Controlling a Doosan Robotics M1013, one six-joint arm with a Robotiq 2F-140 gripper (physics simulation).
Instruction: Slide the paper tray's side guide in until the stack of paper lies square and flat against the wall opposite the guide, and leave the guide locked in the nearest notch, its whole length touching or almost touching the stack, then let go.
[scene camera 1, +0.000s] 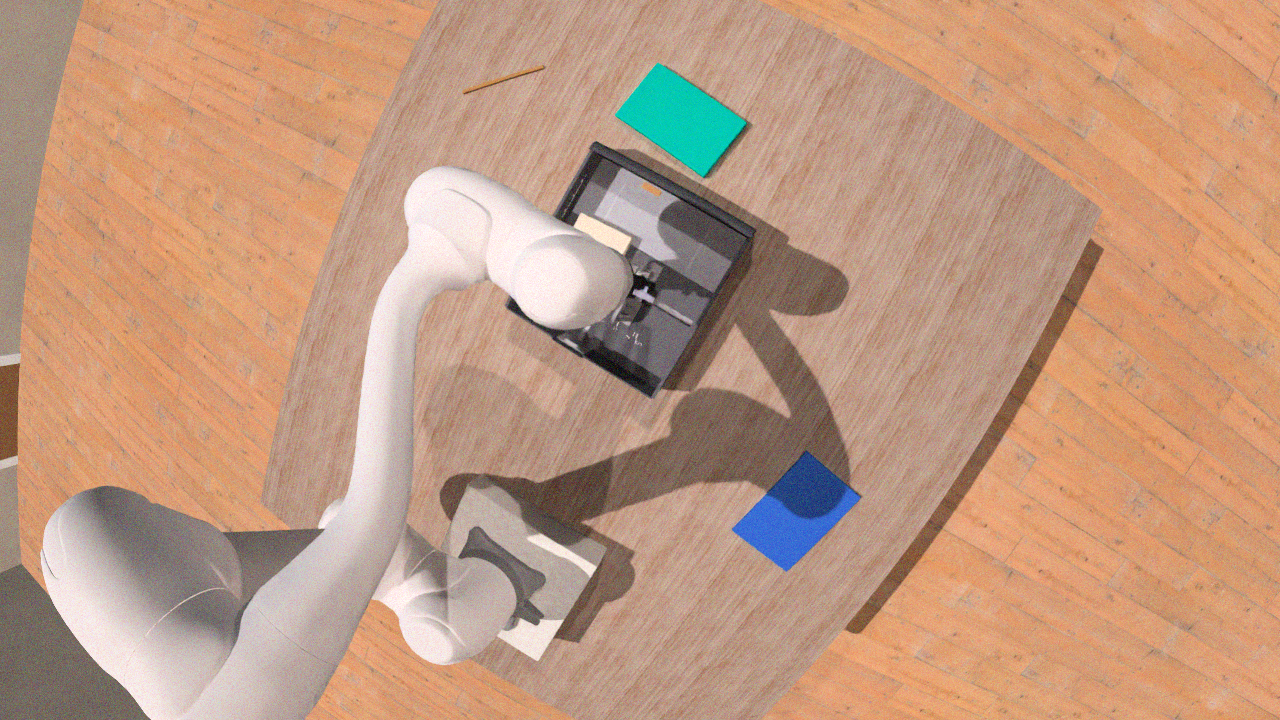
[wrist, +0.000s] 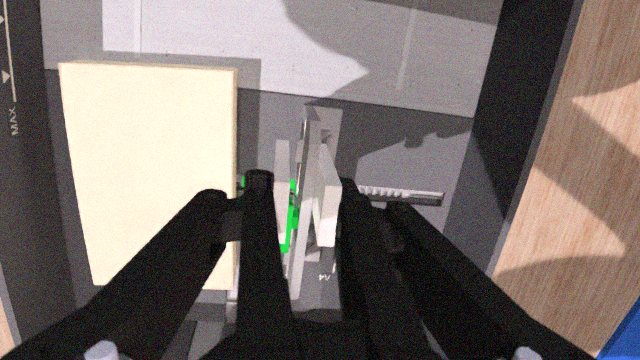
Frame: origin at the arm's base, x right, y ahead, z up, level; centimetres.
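Where they show: gripper, fingertip midpoint: (scene camera 1: 637, 276) (wrist: 299, 164); arm's base at its link origin: (scene camera 1: 492, 579).
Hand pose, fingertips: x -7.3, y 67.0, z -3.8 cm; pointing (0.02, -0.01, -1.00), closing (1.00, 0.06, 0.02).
Things, the pixels of their top centre, and the offset from my fingertips. "spot": a spot on its surface instead.
- paper tray at its top centre: (wrist: 260, 184) (scene camera 1: 621, 268) dx -2.2, dy +0.4, dz +4.9 cm
- cream paper stack at its top centre: (wrist: 153, 190) (scene camera 1: 585, 264) dx -9.0, dy -3.1, dz -0.4 cm
- wall marked MAX at a spot on its surface: (wrist: 25, 200) spot: dx -16.8, dy -4.4, dz +0.6 cm
- grey side guide at a spot on its surface: (wrist: 301, 240) spot: dx +0.5, dy -3.5, dz +3.2 cm
- notched rail at a spot on its surface: (wrist: 420, 196) spot: dx +10.5, dy -2.7, dz -4.1 cm
- teal rectangle at a spot on its surface: (scene camera 1: 682, 120) spot: dx -8.8, dy +27.8, dz -2.9 cm
- thin brown stick at its top centre: (scene camera 1: 501, 78) dx -45.0, dy +18.8, dz -4.0 cm
- blue rectangle at a spot on its surface: (scene camera 1: 796, 512) spot: dx +48.3, dy -20.6, dz -3.9 cm
The paper tray (scene camera 1: 673, 187) (wrist: 525, 75) is dark and open-topped. The cream paper stack (scene camera 1: 602, 232) (wrist: 155, 150) lies flat inside, near the wall marked MAX (wrist: 25, 200), with a narrow dark strip between them. The grey side guide (wrist: 301, 240) stands upright right of the stack in the wrist view, with a clear gap between them. My gripper (scene camera 1: 642, 288) (wrist: 299, 164) is shut on the guide, its pale pads on either side and a green part showing beside it. The notched rail (wrist: 420, 196) runs crosswise below. Whether the guide sits in a notch is hidden by the fingers.
A teal rectangle (scene camera 1: 682, 120) lies behind the tray, and a thin brown stick (scene camera 1: 503, 79) lies at the back left. A blue rectangle (scene camera 1: 796, 512) lies toward the front right. A pale box-like object (scene camera 1: 572, 559) stands at the front, partly behind the arm.
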